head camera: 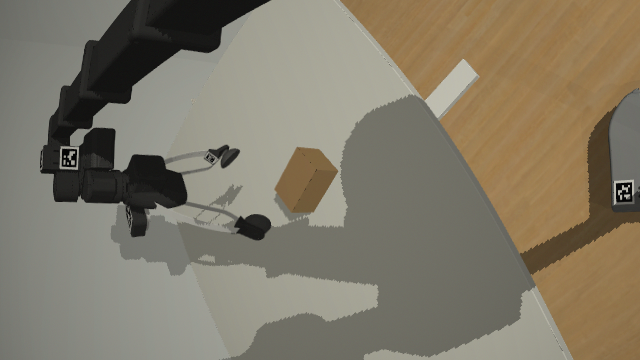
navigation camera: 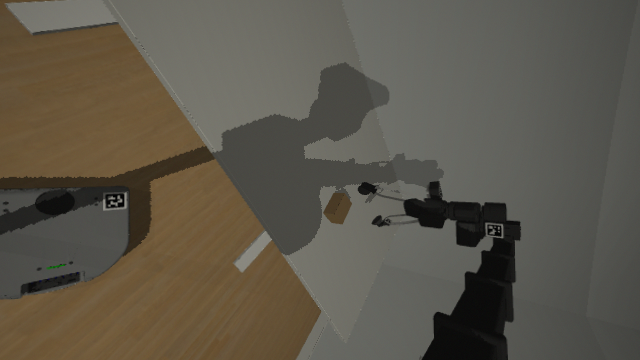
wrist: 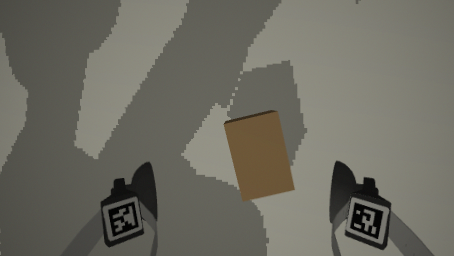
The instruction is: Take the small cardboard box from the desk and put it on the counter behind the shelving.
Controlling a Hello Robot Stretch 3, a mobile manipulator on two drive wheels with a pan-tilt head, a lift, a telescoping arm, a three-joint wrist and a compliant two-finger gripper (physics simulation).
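Observation:
The small cardboard box lies on the pale desk. My gripper is open, with nothing between its fingertips. In the head view the box is a short way to the right of the fingertips, apart from them. In the wrist view the box lies ahead of the fingertips, turned slightly, a little right of the middle between them. The counter and the shelving cannot be made out.
A grey wall stands along the desk's far side. My arm reaches over the desk. My base is on the wooden floor. A white desk leg shows under the desk edge.

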